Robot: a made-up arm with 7 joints.
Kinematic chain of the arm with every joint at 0, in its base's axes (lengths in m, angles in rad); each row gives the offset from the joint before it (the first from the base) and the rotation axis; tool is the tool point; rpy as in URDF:
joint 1: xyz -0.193 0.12 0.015 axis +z
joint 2: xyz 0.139 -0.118 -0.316 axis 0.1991 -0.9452 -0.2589
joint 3: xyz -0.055 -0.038 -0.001 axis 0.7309 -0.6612 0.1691
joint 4: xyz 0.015 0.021 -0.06 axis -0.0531 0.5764 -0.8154
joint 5: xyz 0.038 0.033 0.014 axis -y
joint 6: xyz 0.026 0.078 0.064 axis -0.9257 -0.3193 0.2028
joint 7: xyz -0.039 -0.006 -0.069 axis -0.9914 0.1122 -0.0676
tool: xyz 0.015 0 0.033 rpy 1.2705 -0.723 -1.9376
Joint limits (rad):
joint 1: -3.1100..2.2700
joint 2: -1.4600..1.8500
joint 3: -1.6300..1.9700
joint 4: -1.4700..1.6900
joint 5: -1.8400..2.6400
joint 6: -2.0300..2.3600
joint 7: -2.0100..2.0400
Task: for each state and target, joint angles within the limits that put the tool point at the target. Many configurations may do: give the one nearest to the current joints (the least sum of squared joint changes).
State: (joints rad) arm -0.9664 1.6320 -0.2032 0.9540 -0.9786 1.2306 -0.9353
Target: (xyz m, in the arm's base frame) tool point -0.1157 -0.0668 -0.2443
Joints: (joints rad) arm -0.5083 1.5608 0.0902 0.2454 -0.5656 0.8711 -0.8983
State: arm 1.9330 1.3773 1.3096 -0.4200 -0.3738 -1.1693 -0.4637
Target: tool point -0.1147 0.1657 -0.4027
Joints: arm 2.2700 1.4813 1.9700 0.2081 -0.4208 -0.6300 -0.4569
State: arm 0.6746 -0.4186 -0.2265 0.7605 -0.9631 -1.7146 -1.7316
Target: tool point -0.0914 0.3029 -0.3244
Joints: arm 0.9455 -0.3208 0.1404 0.3985 -0.8646 -1.6919 -1.7589
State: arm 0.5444 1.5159 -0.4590 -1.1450 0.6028 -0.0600 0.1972
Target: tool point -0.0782 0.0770 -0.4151
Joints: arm -0.0753 1.0822 -0.4451 -1.1507 0.5796 0.1716 0.0143
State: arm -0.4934 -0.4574 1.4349 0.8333 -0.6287 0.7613 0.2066
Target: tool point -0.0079 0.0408 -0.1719
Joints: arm 0.0912 -0.3684 1.5749 0.5866 -0.6580 0.5457 0.3515
